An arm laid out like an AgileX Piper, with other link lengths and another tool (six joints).
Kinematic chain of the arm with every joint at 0, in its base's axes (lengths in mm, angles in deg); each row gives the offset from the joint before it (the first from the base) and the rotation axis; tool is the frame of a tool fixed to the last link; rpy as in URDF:
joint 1: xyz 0 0 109.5 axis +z
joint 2: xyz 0 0 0 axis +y
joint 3: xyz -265.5 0 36.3 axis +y
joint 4: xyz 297.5 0 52.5 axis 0.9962 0 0.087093
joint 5: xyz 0 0 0 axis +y
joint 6: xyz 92.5 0 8.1 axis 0.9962 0 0.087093
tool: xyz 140.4 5 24.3 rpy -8.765 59.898 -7.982
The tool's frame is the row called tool.
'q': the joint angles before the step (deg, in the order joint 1, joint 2, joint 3, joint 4, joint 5, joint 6). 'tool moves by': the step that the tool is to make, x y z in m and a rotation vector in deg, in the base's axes. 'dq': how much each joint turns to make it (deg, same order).
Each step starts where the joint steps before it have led.
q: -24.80, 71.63, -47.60, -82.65, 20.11, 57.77
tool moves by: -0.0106, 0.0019, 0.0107, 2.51, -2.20, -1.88
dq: 0.00, -2.71, 0.01, 7.76, 1.15, -4.43
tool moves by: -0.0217, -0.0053, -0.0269, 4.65, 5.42, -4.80
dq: -0.01, -0.01, 0.00, 13.93, 6.38, -11.74
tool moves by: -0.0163, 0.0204, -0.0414, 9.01, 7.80, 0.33
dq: 0.02, -0.11, 0.06, 20.85, 5.71, -18.75
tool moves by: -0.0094, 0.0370, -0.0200, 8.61, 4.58, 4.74
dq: -0.01, -2.12, 0.04, 18.71, 5.38, -17.56
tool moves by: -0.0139, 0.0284, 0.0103, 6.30, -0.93, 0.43
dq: 0.00, -5.02, 0.02, 9.85, 6.05, -5.29
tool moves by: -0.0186, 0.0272, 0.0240, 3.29, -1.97, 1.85
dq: 0.01, -7.16, -0.02, 6.47, 6.38, -4.25
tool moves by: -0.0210, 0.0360, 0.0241, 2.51, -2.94, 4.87
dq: -0.02, -8.59, 0.77, 7.24, 6.09, -6.08
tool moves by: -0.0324, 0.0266, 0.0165, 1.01, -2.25, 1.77
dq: 0.03, -9.66, 1.59, 2.70, 6.53, -1.15
